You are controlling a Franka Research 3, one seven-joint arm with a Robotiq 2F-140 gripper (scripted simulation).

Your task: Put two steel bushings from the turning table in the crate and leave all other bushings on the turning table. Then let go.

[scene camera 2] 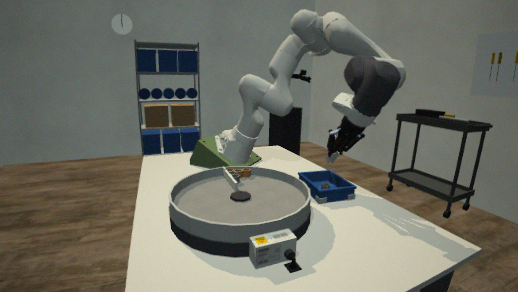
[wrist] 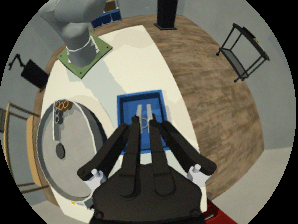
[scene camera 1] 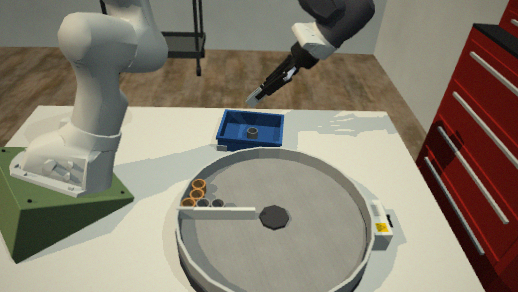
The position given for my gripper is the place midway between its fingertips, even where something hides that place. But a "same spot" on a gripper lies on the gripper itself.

my gripper: scene camera 2; wrist 144,110; scene camera 1
same spot on my gripper: (scene camera 1: 268,87) = (scene camera 2: 327,143)
same spot on turning table: (wrist: 75,148) = (scene camera 1: 270,186)
